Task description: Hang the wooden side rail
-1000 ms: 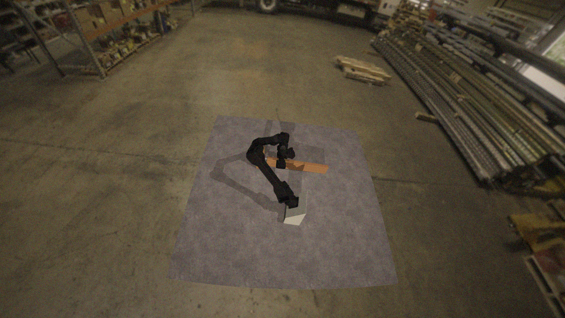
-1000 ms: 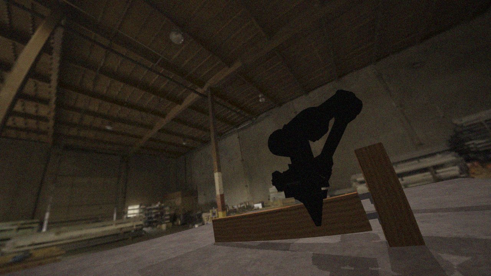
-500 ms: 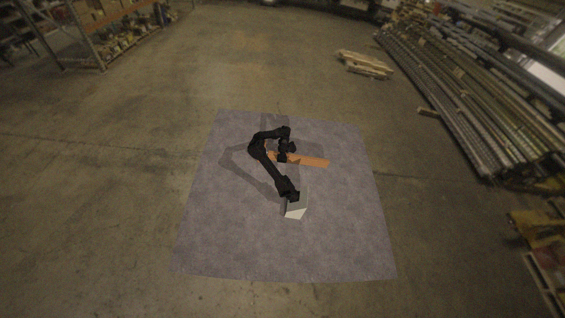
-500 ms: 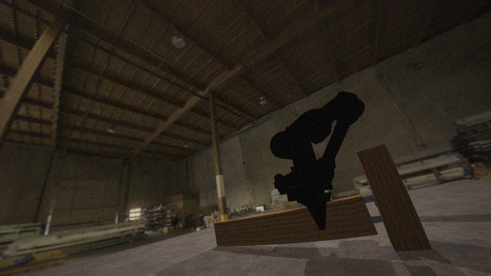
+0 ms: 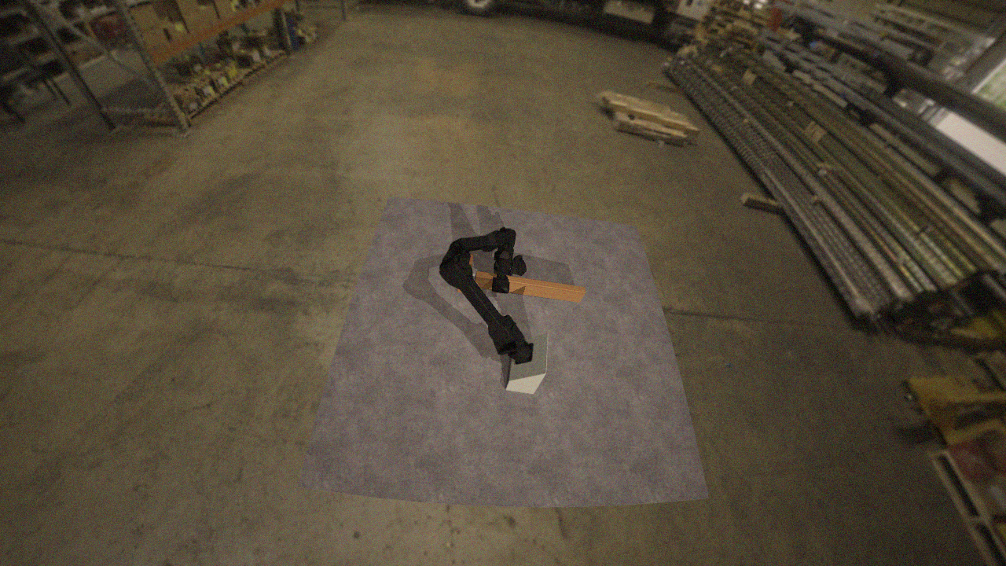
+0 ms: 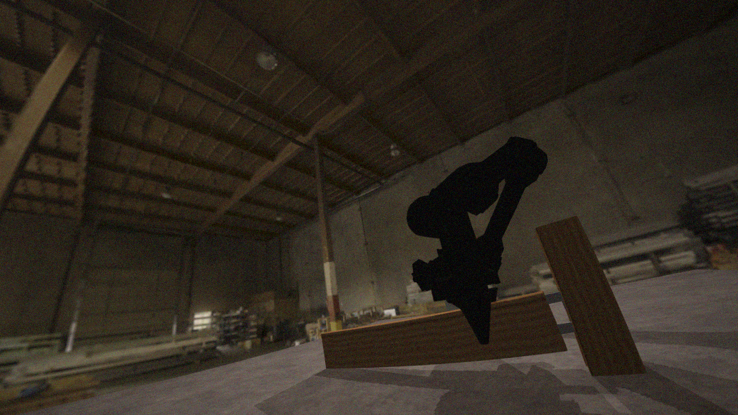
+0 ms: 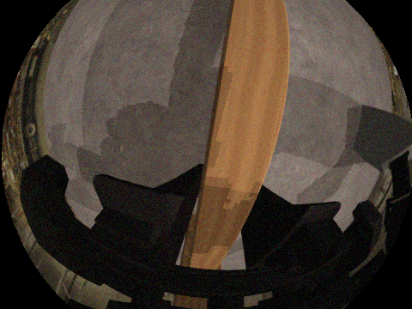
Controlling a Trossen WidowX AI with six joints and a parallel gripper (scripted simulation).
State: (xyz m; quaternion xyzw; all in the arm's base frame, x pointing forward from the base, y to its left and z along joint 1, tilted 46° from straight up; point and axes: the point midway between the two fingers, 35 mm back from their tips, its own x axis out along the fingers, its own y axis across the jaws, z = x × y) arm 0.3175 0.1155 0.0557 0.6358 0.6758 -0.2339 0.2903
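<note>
Right now the headboard post is 13 cm to the left of my gripper tip, 4 cm above it and 1 cm behind it.
</note>
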